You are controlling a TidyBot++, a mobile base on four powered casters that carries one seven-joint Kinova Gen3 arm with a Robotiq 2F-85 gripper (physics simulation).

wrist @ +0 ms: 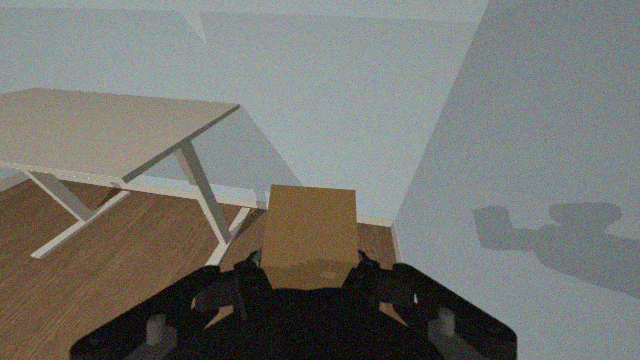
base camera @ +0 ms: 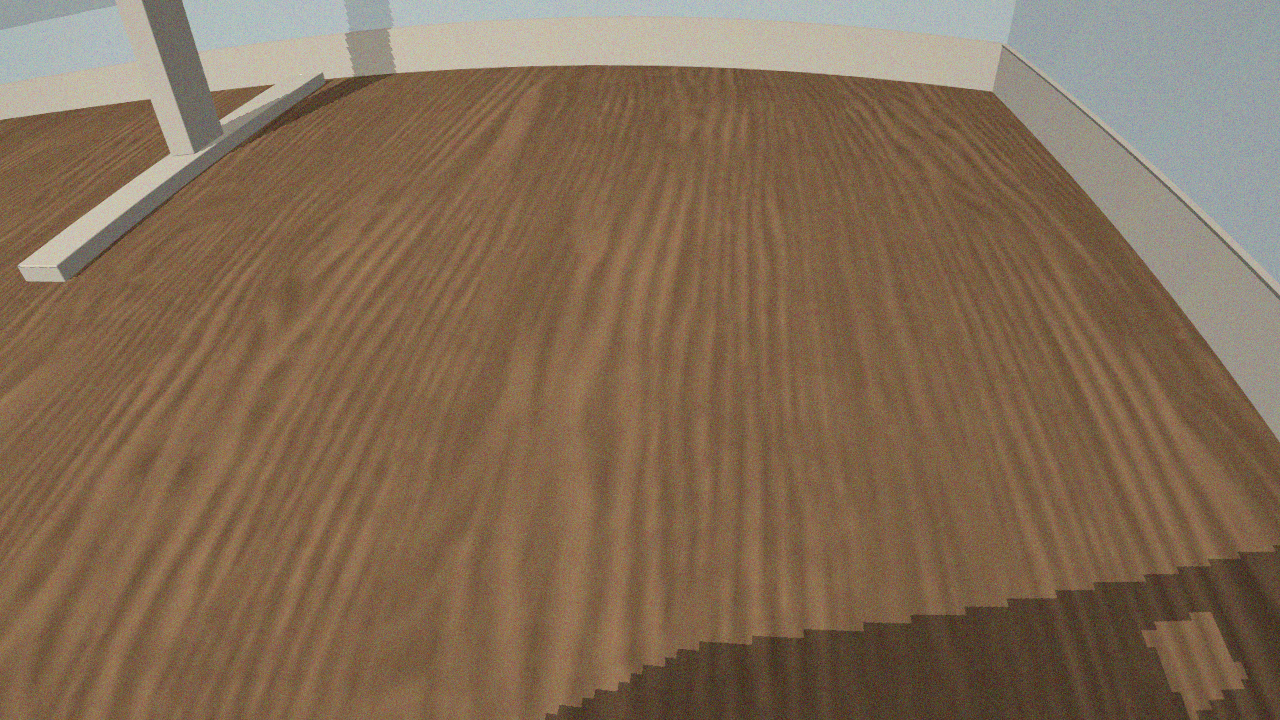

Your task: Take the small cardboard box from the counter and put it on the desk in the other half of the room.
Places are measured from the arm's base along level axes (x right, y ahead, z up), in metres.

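Pixels of known places: gripper, fingertip midpoint: (wrist: 308,256).
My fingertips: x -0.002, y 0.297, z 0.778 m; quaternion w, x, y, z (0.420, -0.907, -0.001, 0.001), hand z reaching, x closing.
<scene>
Behind a point stands the place of what it marks.
The small cardboard box (wrist: 311,227) @(x 0.000, y 0.291, z 0.825 m) is held between the fingertips of my gripper (wrist: 308,256) @(x -0.002, y 0.297, z 0.778 m) in the wrist view, low and right at the middle of the picture. My gripper is shut on it. The desk (wrist: 120,132) @(x -0.827, y 0.996, z 0.554 m) stands to the left in the wrist view, with a pale flat top and pale legs; the box is to the right of it and apart from it. In the base camera view a leg and foot of the desk (base camera: 183,154) @(x -0.658, y 1.040, z -0.370 m) show at the upper left. The counter does not show in either view.
A blue wall (wrist: 350,100) @(x 0.217, y 1.324, z 0.622 m) with a pale skirting board (base camera: 662,40) @(x 0.102, y 1.331, z -0.349 m) runs behind the desk. Another wall (wrist: 550,125) @(x 0.605, y 0.651, z 0.763 m) (base camera: 1181,107) @(x 0.615, y 0.706, z -0.234 m) stands close on the right, with the arm's shadow on it. The two walls meet in a corner. Wooden floor (base camera: 626,358) @(x 0.006, y 0.528, z -0.397 m) lies in front of the base.
</scene>
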